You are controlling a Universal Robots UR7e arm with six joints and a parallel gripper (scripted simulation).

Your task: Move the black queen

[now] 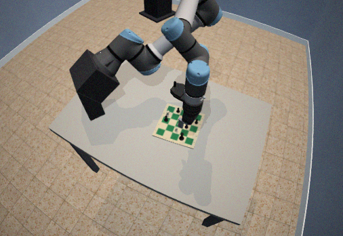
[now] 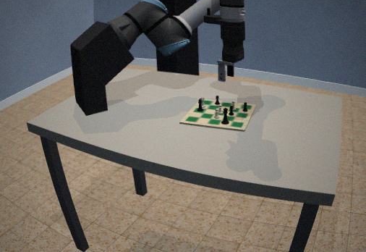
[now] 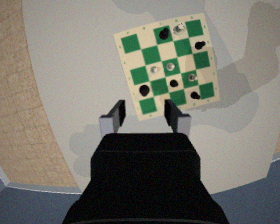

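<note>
Now: the black queen 140 mm below my hand. The rest, counted from my hand: green-and-cream chessboard 70 mm behind, 50 mm to the left, 170 mm below.
</note>
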